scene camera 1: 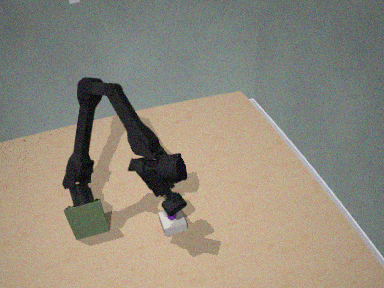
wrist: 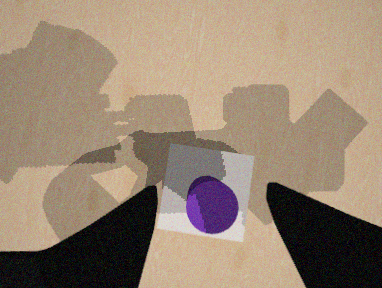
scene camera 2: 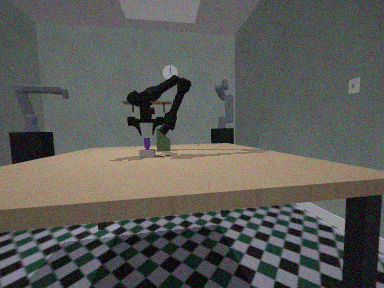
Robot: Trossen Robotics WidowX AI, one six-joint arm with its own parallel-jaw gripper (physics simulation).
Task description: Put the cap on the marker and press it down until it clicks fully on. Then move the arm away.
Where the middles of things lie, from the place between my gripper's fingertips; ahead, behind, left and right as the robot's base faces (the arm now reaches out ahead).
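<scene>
Purple cap (wrist: 212, 207): 10 mm behind my hand, 40 mm below it. White block (wrist: 185, 164), from my hand: 10 mm behind, 90 mm below. By their middles, purple cap nearest to my hand of the things named here.
</scene>
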